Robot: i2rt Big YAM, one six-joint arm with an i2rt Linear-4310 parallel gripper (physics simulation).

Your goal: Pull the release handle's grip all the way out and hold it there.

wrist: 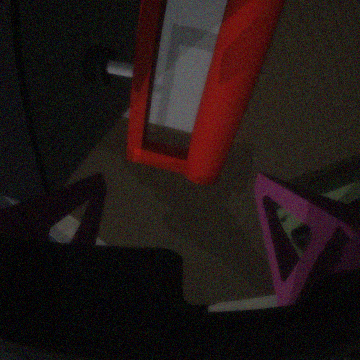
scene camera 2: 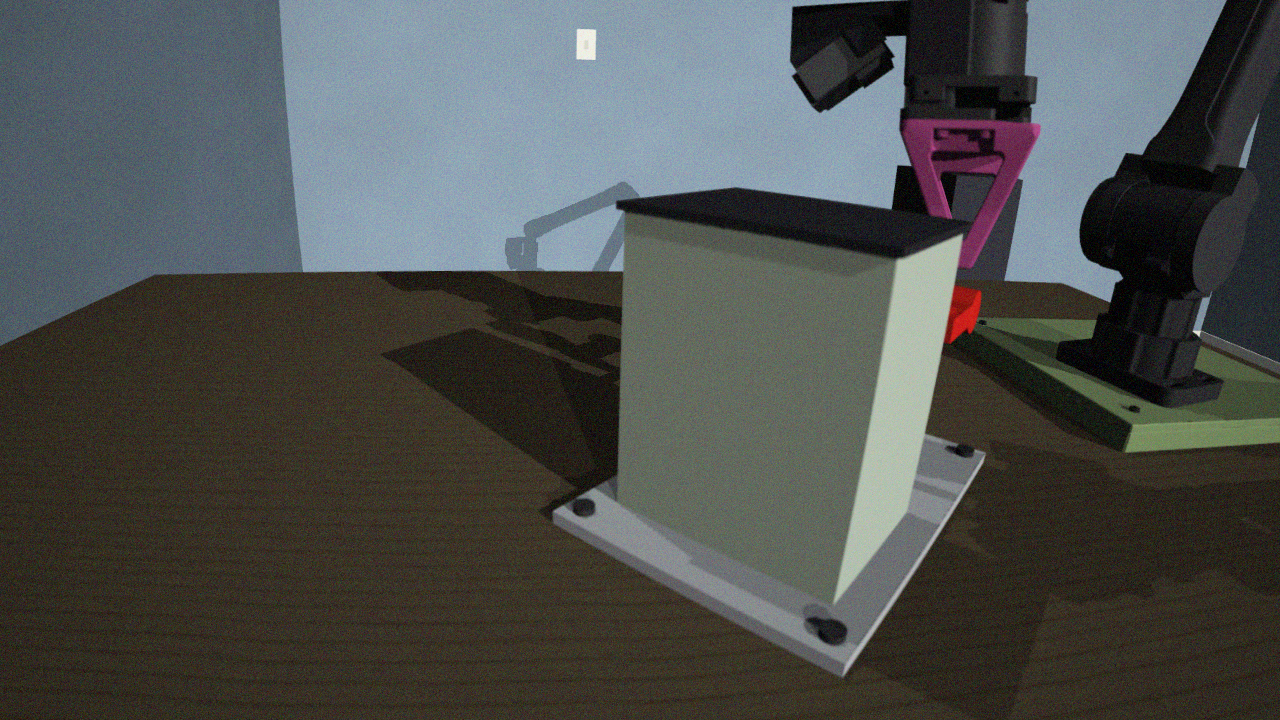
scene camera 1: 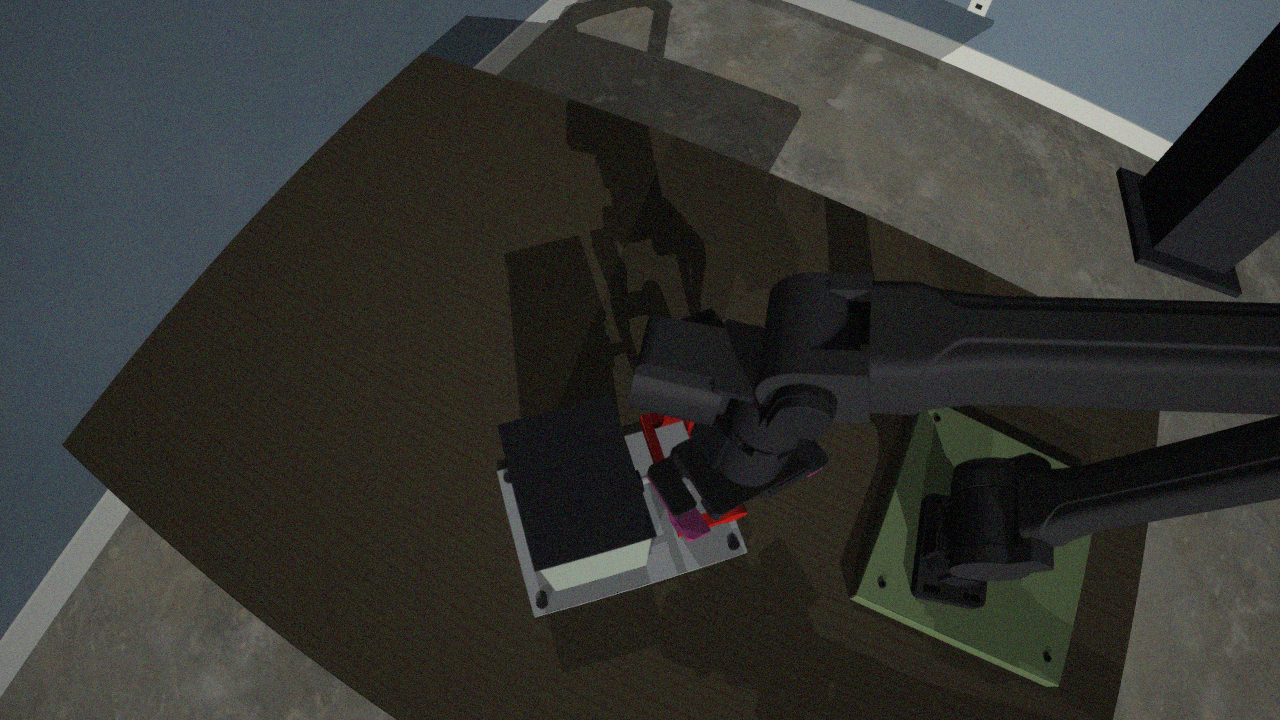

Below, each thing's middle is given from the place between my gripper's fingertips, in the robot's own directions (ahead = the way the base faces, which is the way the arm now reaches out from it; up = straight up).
The red release handle grip [scene camera 1: 649,422] lies 60 mm ahead of my hand, 20 mm to the right of it and 30 mm below it. Also, from my hand: grey base plate [scene camera 2: 831,637] (100 mm ahead, 130 mm below).
